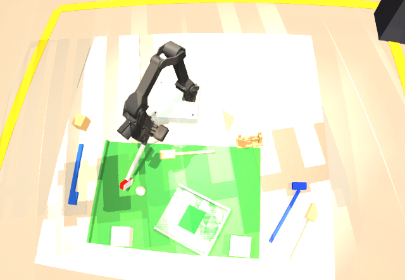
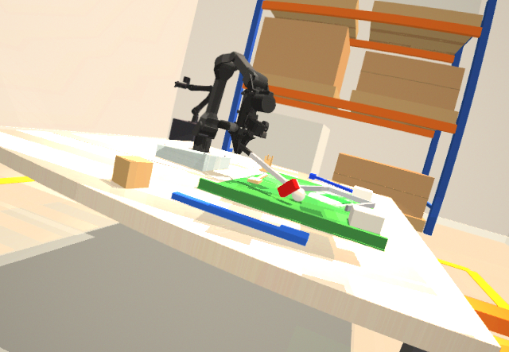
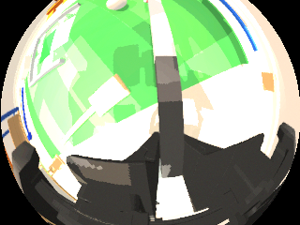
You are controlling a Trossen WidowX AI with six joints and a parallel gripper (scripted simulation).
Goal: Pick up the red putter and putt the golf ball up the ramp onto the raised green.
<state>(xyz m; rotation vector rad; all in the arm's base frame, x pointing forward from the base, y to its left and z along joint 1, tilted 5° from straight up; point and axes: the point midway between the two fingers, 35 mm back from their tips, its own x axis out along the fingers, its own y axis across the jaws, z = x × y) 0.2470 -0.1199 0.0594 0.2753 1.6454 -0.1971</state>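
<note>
Right now the red putter is 130 mm ahead of my gripper tip, 40 mm to the right of it and 10 mm below it. The rest, counted from my gripper tip: white golf ball 250 mm ahead, 70 mm below, 10 mm to the right; tan cube 410 mm to the right, 60 mm below, 30 mm behind; wooden stand 430 mm to the left, 60 mm behind, 50 mm below.
</note>
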